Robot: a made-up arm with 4 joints. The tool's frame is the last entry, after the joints.
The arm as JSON. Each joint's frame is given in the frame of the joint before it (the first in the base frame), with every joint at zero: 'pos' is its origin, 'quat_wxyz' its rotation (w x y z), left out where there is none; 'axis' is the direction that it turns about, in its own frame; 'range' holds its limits. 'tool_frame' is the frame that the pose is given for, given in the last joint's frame.
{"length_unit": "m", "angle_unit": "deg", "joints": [
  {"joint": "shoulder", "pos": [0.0, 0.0, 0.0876], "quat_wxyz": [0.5, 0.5, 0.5, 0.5], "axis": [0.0, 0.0, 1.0], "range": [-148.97, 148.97]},
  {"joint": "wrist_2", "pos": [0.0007, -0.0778, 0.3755], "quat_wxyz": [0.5, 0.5, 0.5, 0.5], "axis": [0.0, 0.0, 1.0], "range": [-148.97, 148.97]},
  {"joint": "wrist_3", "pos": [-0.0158, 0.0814, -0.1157], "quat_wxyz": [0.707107, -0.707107, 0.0, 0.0], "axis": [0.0, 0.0, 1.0], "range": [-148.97, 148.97]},
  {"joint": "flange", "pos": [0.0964, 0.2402, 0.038], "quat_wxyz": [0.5, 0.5, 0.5, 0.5], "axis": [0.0, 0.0, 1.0], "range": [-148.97, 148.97]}
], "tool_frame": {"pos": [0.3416, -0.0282, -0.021], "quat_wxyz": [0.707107, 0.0, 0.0, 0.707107]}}
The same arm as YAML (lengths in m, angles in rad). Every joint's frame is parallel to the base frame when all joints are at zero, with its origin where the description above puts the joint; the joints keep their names.
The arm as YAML. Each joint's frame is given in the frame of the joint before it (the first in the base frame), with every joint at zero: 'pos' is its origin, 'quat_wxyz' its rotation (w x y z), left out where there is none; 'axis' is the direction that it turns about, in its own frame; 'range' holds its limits. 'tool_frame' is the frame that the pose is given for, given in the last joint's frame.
length_unit: m
angle_unit: rad
joints:
  - joint: shoulder
    pos: [0.0, 0.0, 0.0876]
    axis: [1.0, 0.0, 0.0]
    range: [-2.6, 2.6]
  - joint: wrist_2
    pos: [0.3755, 0.0007, -0.0778]
    axis: [0.0, 1.0, 0.0]
    range: [-2.6, 2.6]
  - joint: wrist_3
    pos: [0.0814, -0.1157, -0.0158]
    axis: [1.0, 0.0, 0.0]
    range: [-2.6, 2.6]
  - joint: flange
    pos: [0.038, -0.2402, 0.0964]
    axis: [0.0, 0.0, 1.0]
    range: [-2.6, 2.6]
tool_frame:
  pos: [-0.0282, -0.3416, -0.021]

